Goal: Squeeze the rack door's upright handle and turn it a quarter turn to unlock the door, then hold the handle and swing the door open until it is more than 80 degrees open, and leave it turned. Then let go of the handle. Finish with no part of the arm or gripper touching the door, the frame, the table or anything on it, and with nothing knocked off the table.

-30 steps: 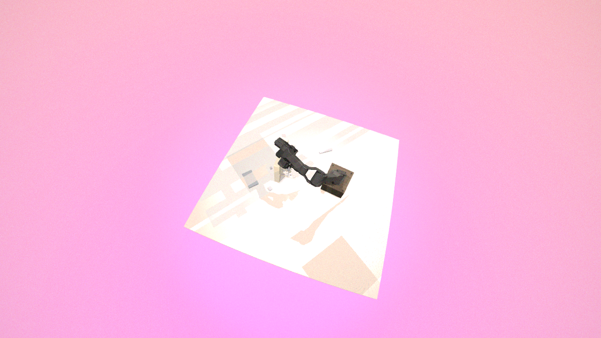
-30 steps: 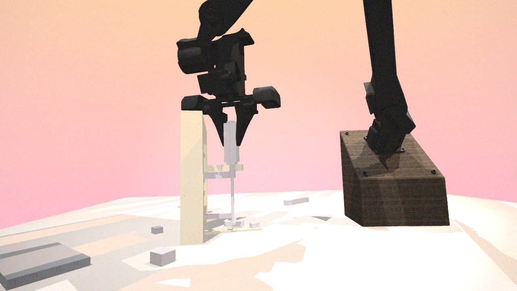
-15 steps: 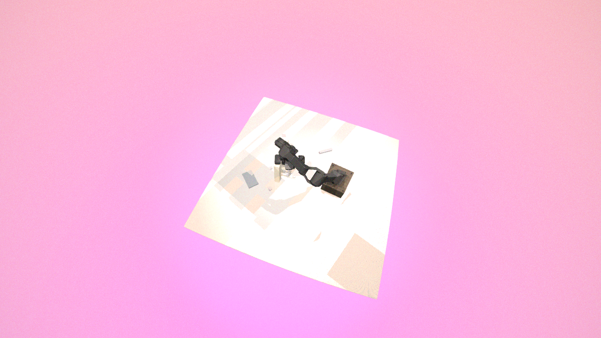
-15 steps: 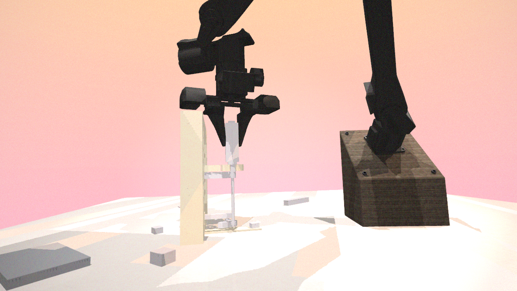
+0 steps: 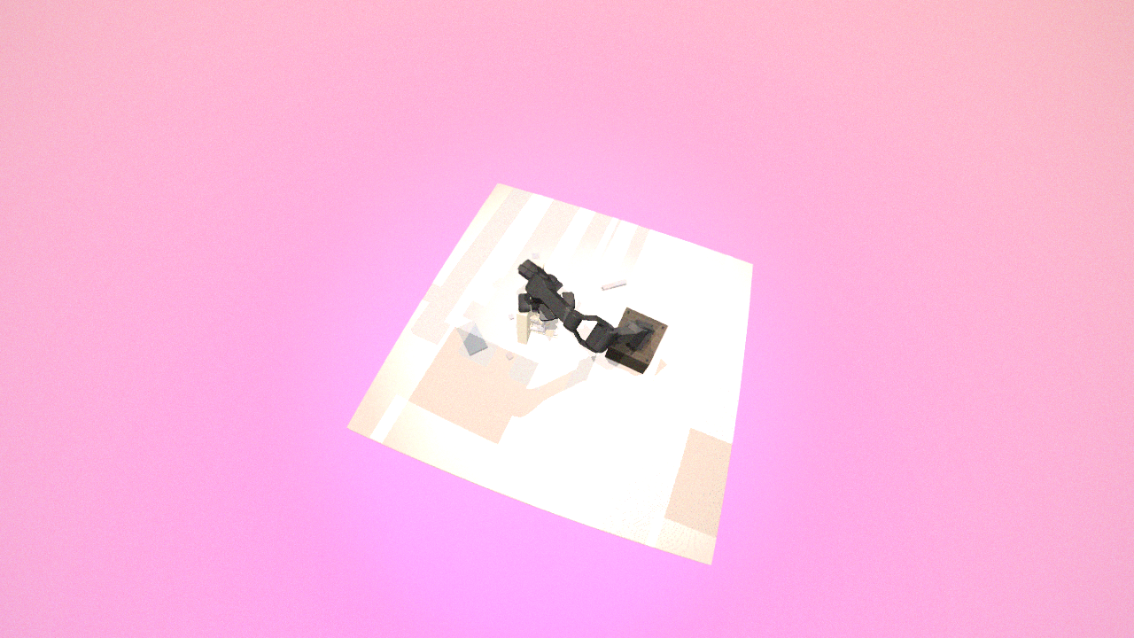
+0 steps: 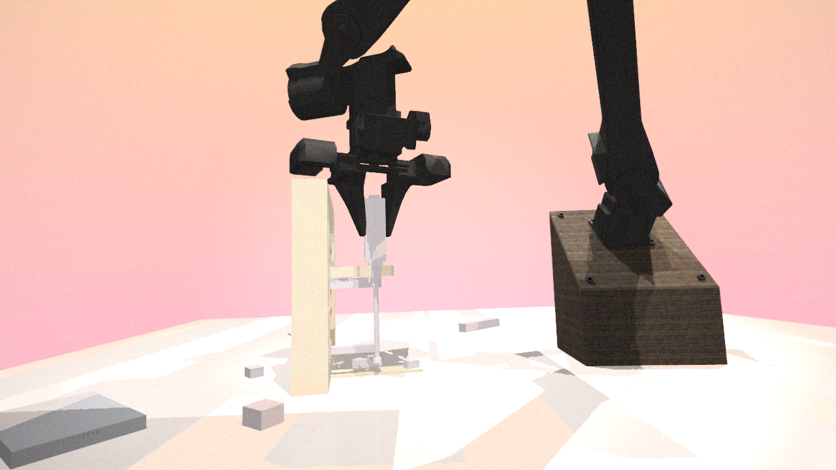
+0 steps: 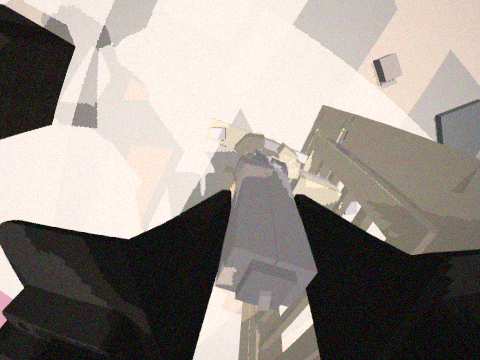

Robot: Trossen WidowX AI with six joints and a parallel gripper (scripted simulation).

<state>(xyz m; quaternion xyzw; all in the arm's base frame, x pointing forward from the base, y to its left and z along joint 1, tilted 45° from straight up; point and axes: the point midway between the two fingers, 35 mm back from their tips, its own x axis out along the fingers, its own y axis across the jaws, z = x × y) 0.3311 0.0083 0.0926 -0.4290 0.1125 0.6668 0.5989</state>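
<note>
My gripper tip is now 1 cm to the left of the grey upright handle and 3 cm above it. Round my gripper tip: flat grey slab (25 cm ahead, 12 cm to the left, 15 cm below); grey bar (18 cm behind, 33 cm to the right, 15 cm below).
</note>
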